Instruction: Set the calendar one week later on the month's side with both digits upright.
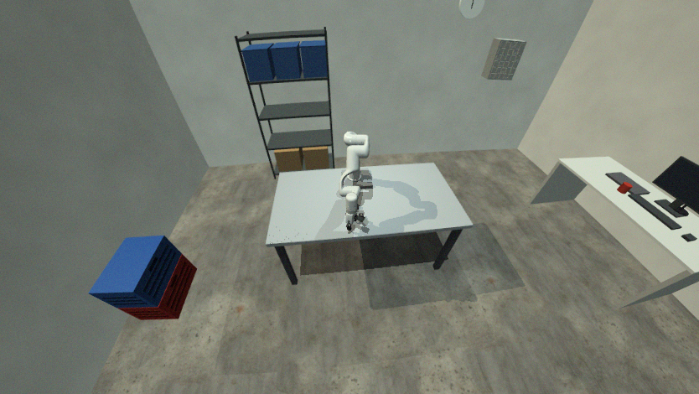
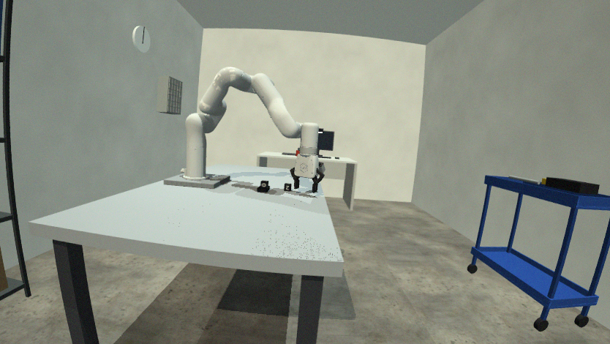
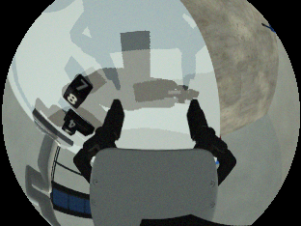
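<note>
Right now the cube is 100 mm behind my hand, 60 mm to the left of it and 20 mm below it.
</note>
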